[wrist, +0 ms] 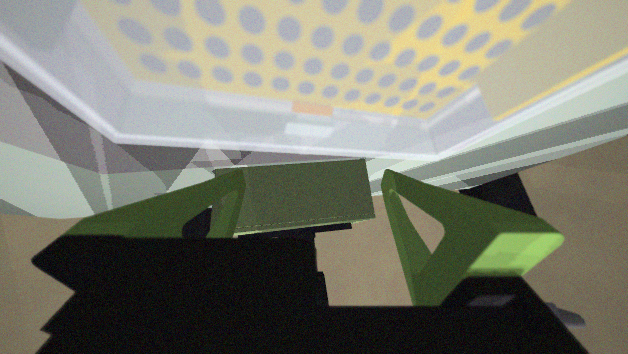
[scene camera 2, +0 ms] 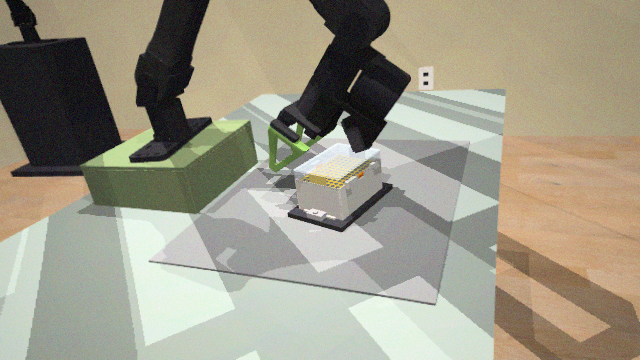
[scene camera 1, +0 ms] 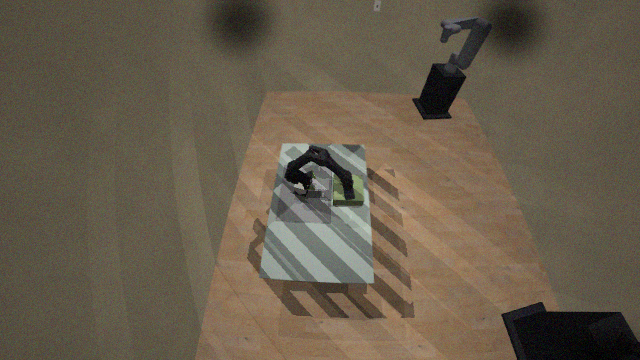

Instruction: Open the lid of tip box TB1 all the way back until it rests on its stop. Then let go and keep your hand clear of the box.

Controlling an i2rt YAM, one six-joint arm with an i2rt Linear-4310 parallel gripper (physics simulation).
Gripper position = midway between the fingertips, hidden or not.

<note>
The gripper [scene camera 2: 285, 160] is open and holds nothing. Also in view: a clear lid [scene camera 2: 332, 167] and a grey mat [wrist: 42, 125].
The clear lid shows as well in the wrist view [wrist: 416, 87]. The gripper is seen too in the wrist view [wrist: 313, 177].
</note>
